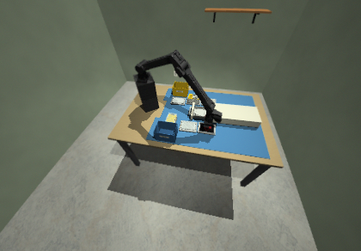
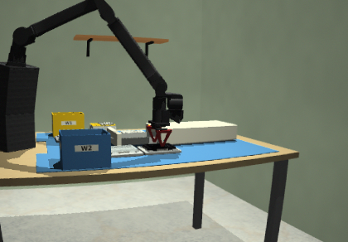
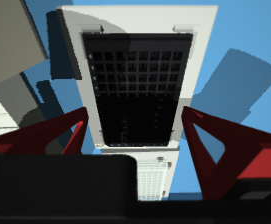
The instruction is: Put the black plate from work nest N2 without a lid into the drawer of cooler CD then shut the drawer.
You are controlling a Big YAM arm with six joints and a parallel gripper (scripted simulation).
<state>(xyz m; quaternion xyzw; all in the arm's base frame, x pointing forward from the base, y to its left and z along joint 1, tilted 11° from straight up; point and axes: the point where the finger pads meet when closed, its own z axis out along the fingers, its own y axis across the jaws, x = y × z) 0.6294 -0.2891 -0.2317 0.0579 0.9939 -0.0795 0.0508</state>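
The black plate lies 20 mm below my hand. From my hand the other things lie so: work nest N2: 30 mm below; then white plate: 170 mm behind, 10 mm to the left, 20 mm below; then drawer: 20 mm behind, 180 mm to the left, 10 mm below.
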